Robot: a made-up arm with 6 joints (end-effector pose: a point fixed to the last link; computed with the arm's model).
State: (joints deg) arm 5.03 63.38 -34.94 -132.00 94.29 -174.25
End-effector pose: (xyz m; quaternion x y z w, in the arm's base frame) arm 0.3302 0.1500 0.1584 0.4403 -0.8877 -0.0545 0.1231
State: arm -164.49 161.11 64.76 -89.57 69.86 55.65
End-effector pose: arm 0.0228 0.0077 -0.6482 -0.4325 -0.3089 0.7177 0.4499
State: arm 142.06 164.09 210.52 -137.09 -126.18 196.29
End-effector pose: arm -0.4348 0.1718 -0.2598 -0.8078 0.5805 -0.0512 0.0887
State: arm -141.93 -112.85 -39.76 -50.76 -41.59 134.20
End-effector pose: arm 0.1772 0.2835 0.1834 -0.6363 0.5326 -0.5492 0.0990
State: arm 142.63 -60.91 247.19 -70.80 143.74 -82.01
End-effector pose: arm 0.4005 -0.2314 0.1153 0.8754 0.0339 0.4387 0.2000
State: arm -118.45 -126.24 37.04 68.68 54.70 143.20
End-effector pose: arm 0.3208 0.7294 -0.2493 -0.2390 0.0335 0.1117 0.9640
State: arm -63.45 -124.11 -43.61 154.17 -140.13 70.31
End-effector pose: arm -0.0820 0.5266 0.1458 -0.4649 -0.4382 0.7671 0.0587
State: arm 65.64 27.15 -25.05 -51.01 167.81 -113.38
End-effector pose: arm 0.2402 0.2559 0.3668 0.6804 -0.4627 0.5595 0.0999
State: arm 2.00 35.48 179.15 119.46 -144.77 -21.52
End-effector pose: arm 0.0043 0.0887 0.6864 0.7839 -0.0759 -0.4905 0.3730
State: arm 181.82 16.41 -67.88 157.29 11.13 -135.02
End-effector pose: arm -0.2561 -0.1743 0.4398 0.7132 0.1176 -0.6672 0.1796
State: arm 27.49 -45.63 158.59 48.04 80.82 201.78
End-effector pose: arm -0.4985 -0.3951 0.3313 0.6183 0.6217 -0.4769 0.0625
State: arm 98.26 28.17 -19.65 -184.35 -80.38 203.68
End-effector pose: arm -0.2464 0.4483 0.4713 0.0839 -0.3114 0.6530 0.6853
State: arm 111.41 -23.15 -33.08 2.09 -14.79 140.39
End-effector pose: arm 0.1450 0.1229 0.6566 -0.5817 -0.7230 0.3725 0.0107
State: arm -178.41 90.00 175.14 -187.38 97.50 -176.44
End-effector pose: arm -0.5745 -0.1945 0.4619 0.1049 0.0338 -0.9906 0.0814
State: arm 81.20 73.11 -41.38 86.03 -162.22 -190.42
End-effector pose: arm 0.1034 0.5865 -0.0032 -0.1625 -0.5594 0.0882 0.8080
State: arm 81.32 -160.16 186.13 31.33 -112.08 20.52
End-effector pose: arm 0.1685 0.0852 -0.3530 -0.7643 0.5033 0.2241 0.3352
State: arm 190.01 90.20 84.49 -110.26 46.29 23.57
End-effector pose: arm -0.8279 -0.2094 -0.0301 0.0667 0.6205 0.7072 0.3321
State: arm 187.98 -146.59 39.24 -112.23 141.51 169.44
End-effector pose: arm 0.6291 0.0194 -0.1774 0.2834 0.6248 0.7235 0.0771
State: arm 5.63 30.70 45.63 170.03 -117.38 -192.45
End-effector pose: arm 0.5491 0.2323 0.7713 0.1425 -0.9073 0.0508 0.3924
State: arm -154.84 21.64 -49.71 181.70 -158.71 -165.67
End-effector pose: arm -0.1964 -0.2910 0.4279 -0.6886 -0.0676 -0.7169 0.0854
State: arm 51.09 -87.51 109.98 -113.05 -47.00 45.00
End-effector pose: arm -0.6237 -0.6605 0.2643 0.0906 0.8887 -0.3864 0.2296
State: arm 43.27 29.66 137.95 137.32 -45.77 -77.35
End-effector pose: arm -0.0335 0.1502 0.9102 0.2925 -0.6528 -0.4113 0.5649
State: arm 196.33 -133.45 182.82 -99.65 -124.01 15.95
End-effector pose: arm 0.3264 0.0642 -0.5586 0.6419 -0.4826 -0.0658 0.5922
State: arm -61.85 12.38 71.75 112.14 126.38 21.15
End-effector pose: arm 0.1208 -0.0819 1.0698 -0.9038 -0.1953 0.3779 0.0463
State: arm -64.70 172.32 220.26 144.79 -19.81 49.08
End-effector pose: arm 0.2166 -0.1142 -0.1175 0.6288 -0.5803 0.4010 0.3271
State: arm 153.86 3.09 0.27 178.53 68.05 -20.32
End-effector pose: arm -0.3693 -0.0192 0.7364 0.2739 0.7577 -0.2797 0.5221
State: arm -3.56 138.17 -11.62 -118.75 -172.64 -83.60
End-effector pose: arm 0.0590 0.0831 -0.2722 -0.3145 -0.2262 -0.0464 0.9207
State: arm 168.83 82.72 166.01 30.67 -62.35 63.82
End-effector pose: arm -0.4765 0.2519 0.5430 -0.0401 -0.5664 0.7302 0.3800
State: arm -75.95 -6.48 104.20 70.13 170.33 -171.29
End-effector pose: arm -0.1387 0.3021 0.9567 -0.3753 0.6042 0.1500 0.6867
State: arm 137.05 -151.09 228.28 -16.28 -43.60 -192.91
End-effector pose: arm 0.1084 0.1352 -0.2877 0.3005 0.9007 -0.2915 0.1161
